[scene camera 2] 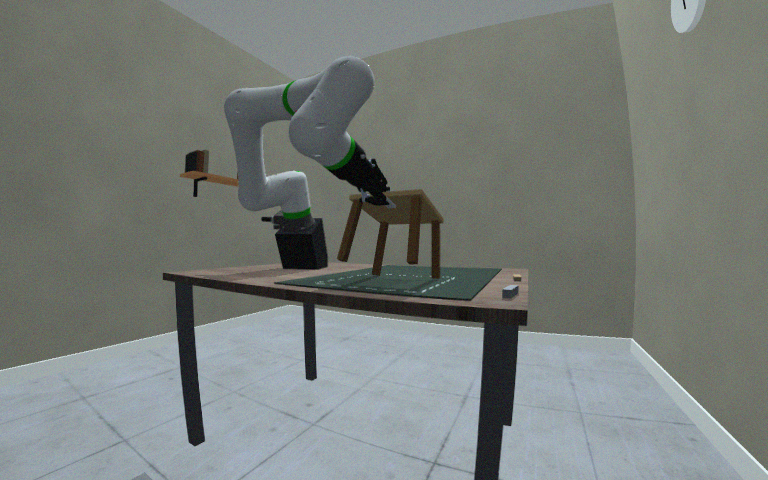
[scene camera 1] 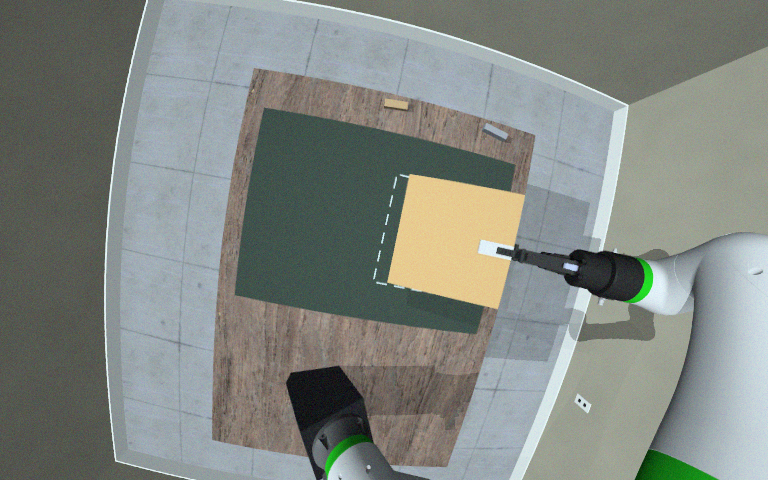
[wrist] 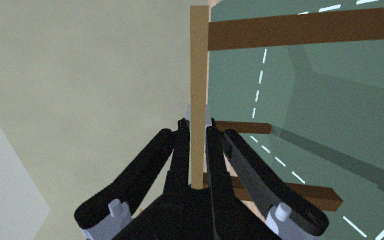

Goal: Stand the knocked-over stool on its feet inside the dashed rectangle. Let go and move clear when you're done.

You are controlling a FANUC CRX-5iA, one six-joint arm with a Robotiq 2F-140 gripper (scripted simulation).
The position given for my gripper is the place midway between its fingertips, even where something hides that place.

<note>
In view: my gripper [scene camera 1: 477,245] and a stool [scene camera 1: 442,222].
The stool shows as well in scene camera 2 [scene camera 2: 409,210]. My gripper shows as well in scene camera 2 [scene camera 2: 392,203] and in the wrist view [wrist: 197,112].
</note>
